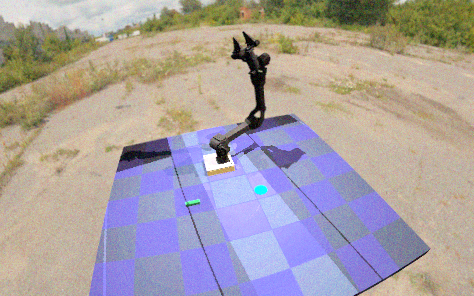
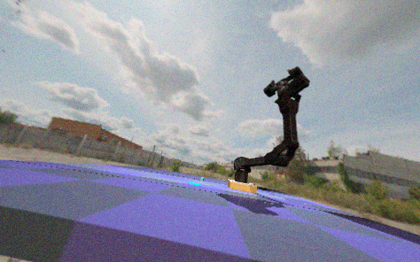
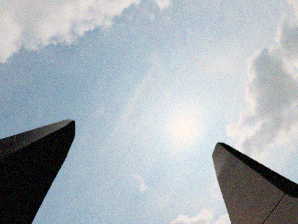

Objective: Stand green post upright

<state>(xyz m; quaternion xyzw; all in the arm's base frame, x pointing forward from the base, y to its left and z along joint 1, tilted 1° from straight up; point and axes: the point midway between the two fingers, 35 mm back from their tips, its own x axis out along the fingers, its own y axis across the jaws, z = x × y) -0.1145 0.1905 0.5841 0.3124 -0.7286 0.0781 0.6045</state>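
Right now my gripper tip is 350 mm short of the green post, 380 mm to the left of it and 650 mm above it. Also, from my gripper tip: cyan circle (380 mm ahead, 70 mm to the right, 650 mm below).
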